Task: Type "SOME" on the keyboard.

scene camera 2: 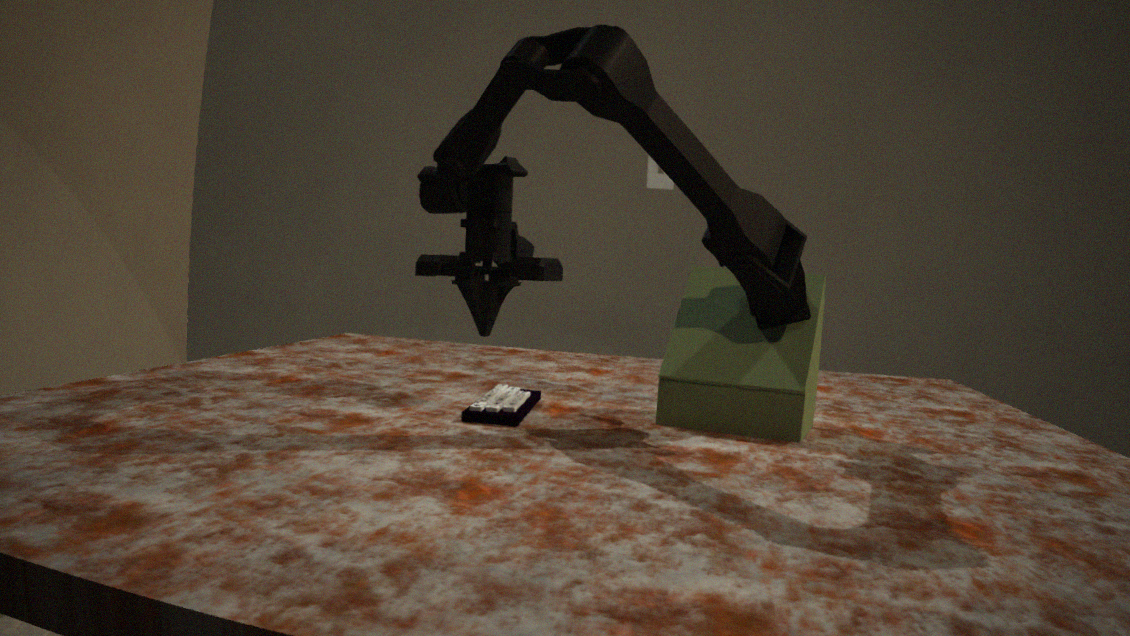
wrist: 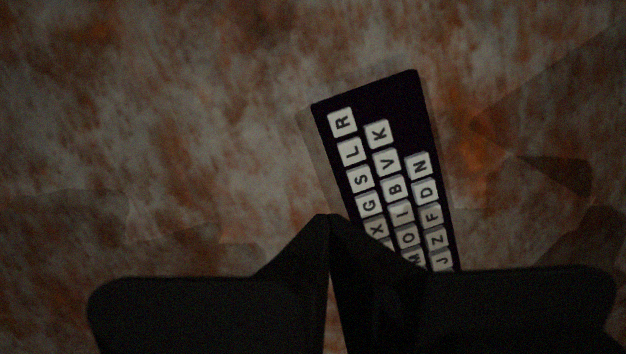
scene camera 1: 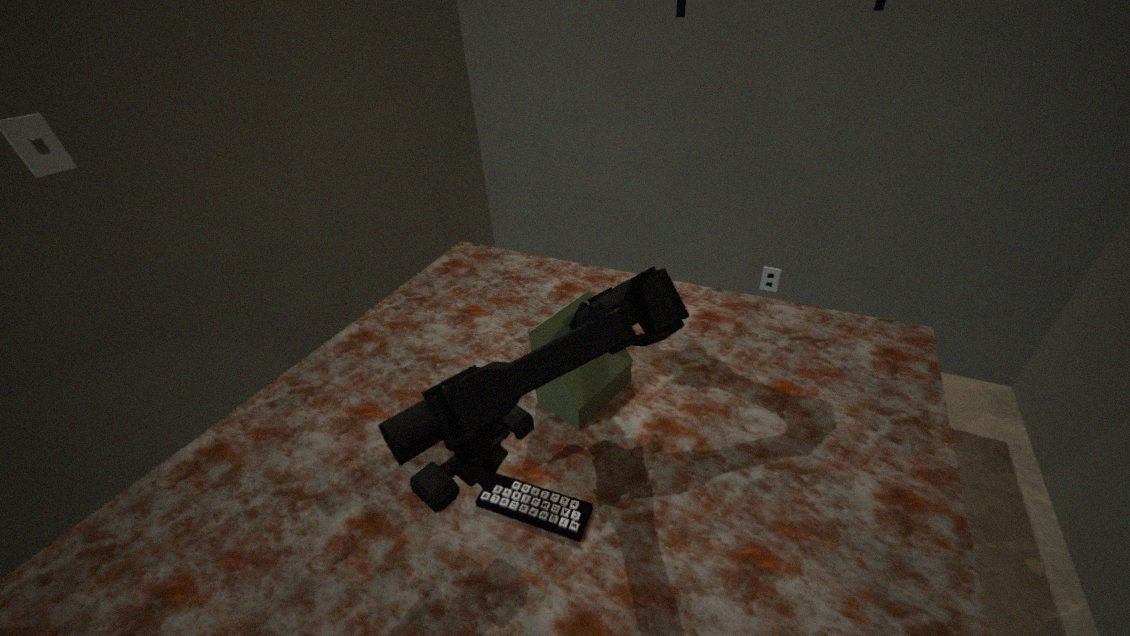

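Where they show: gripper, fingertip midpoint: (scene camera 2: 484, 336) (wrist: 326, 225) (scene camera 1: 484, 486); arm's base, origin of the base link: (scene camera 2: 779, 304).
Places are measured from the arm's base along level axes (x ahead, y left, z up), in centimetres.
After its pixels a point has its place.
A small black keyboard (scene camera 1: 534, 506) @(x 32.5, y 4.7, z -13.3 cm) (scene camera 2: 501, 401) @(x 31.2, y 8.0, z -13.1 cm) with white letter keys in three rows lies flat on the table. Its letters are scrambled. In the wrist view the keyboard (wrist: 377, 95) @(x 31.8, y -4.6, z -13.6 cm) shows the S key (wrist: 361, 178) @(x 33.8, y -0.3, z -13.1 cm) in the left row, and the O key (wrist: 409, 237) @(x 31.7, y 4.5, z -13.1 cm) and a partly covered M key (wrist: 414, 258) @(x 31.6, y 6.1, z -13.1 cm) in the middle row. The E key does not show there; my right finger covers the lower keys. My gripper (scene camera 1: 490, 481) @(x 36.2, y -1.3, z -6.7 cm) (scene camera 2: 484, 331) @(x 36.2, y -1.3, z -6.7 cm) (wrist: 326, 225) @(x 36.2, y -1.3, z -6.7 cm) is shut and empty. It points down and hangs above the keyboard, with a clear gap between fingertips and keys.
A green angular block (scene camera 1: 581, 395) @(x 11.7, y 3.8, z -7.7 cm) (scene camera 2: 735, 404) @(x 4.7, y 6.4, z -11.4 cm) stands on the mottled orange and grey table (scene camera 1: 751, 553) @(x 25.1, y 37.3, z -14.9 cm) (scene camera 2: 395, 537) @(x 27.1, y 50.3, z -14.9 cm), under the arm's base. Shadows of the arm fall across the table. Walls stand behind the table, with a socket (scene camera 1: 770, 278) and a switch plate (scene camera 1: 55, 161).
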